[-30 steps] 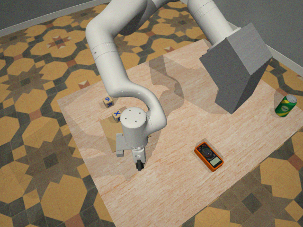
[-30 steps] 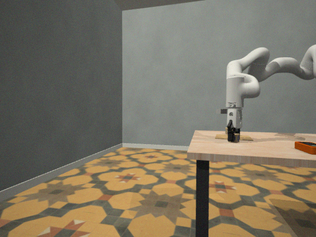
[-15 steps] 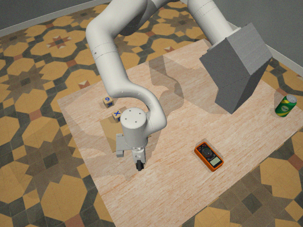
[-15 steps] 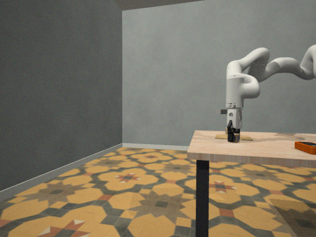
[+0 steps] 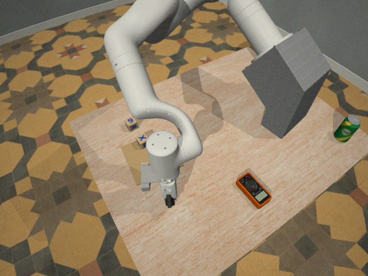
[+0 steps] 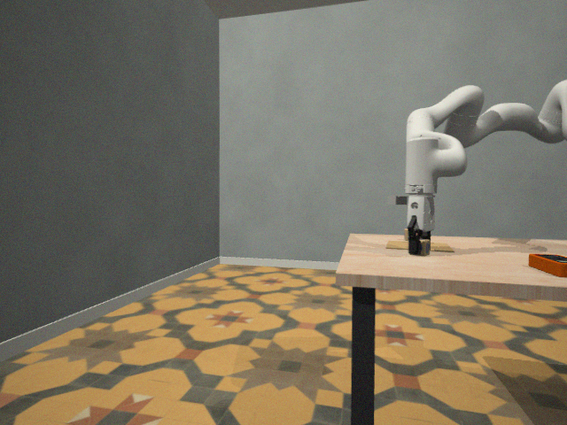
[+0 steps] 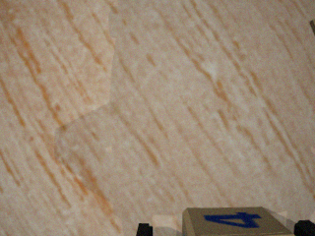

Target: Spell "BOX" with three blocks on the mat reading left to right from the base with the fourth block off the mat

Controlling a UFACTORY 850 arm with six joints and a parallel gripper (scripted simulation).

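The O block is right at my hand. From my hand the other things lie so: X block (25 cm to the right, 7 cm behind, 1 cm above); then B block (11 cm to the right, 4 cm behind, 1 cm above); then tan mat (18 cm to the right, 5 cm behind, 2 cm below).
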